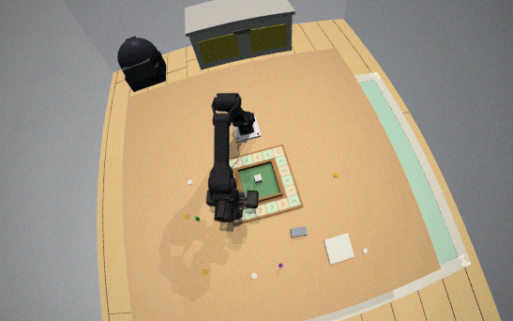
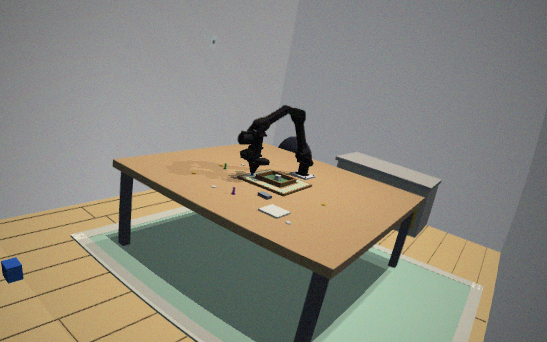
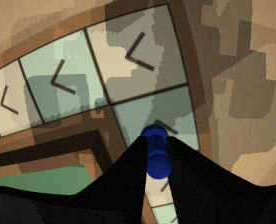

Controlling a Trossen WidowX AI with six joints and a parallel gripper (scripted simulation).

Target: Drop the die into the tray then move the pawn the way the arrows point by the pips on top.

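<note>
The grey block lies 17 cm ahead of my gripper tip, 21 cm to the left of it and 2 cm below it. Round my gripper tip: green dice tray 7 cm behind, 11 cm to the left, 2 cm below; blue pawn 1 cm above; white die 8 cm behind, 11 cm to the left.
</note>
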